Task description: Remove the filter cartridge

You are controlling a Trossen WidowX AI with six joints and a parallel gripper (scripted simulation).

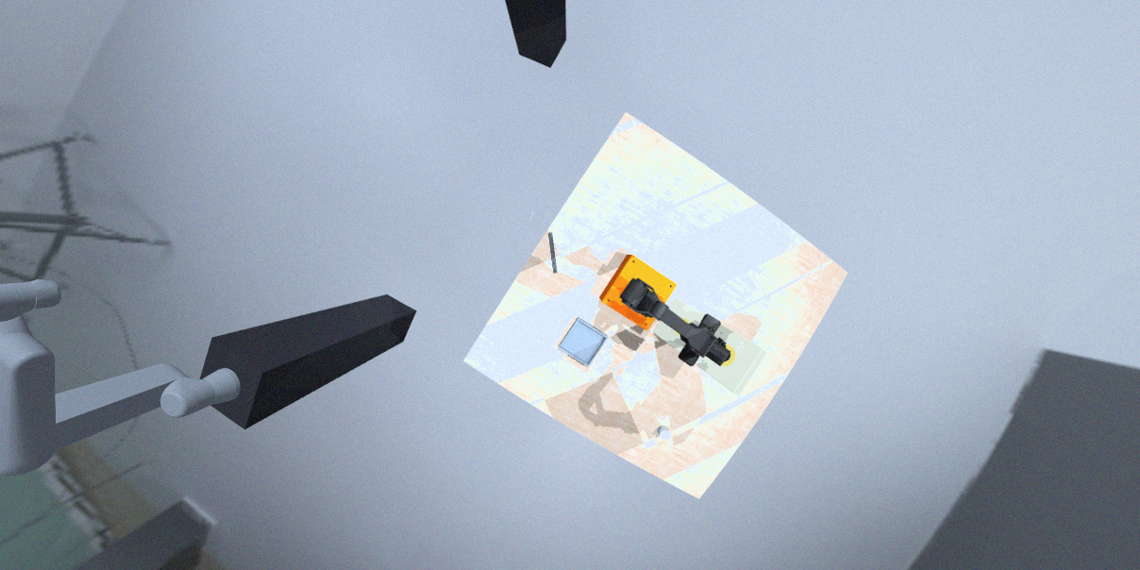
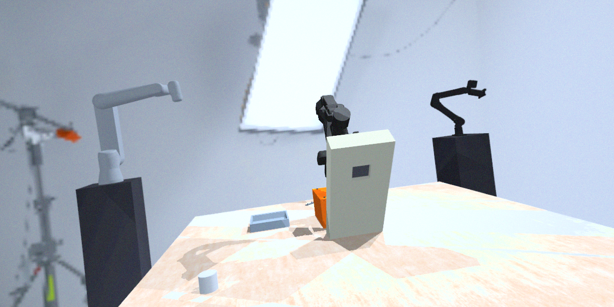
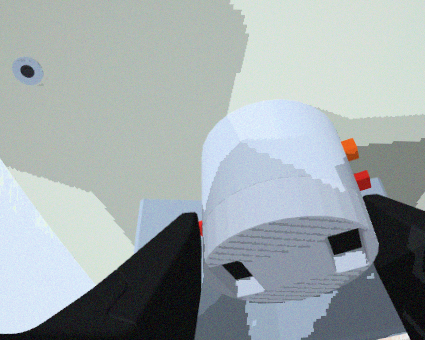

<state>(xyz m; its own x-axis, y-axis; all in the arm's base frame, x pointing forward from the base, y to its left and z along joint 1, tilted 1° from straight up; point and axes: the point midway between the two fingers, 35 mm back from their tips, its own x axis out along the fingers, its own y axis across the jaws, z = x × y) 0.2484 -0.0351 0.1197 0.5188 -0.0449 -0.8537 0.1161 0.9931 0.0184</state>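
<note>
Right now my gripper tip is 40 mm short of the pale green service panel and 20 mm above it. From my gripper tip the other things lie so: grey filter cartridge: right at my gripper tip; then blue-grey tray: 370 mm behind, 240 mm to the right, 180 mm below.
</note>
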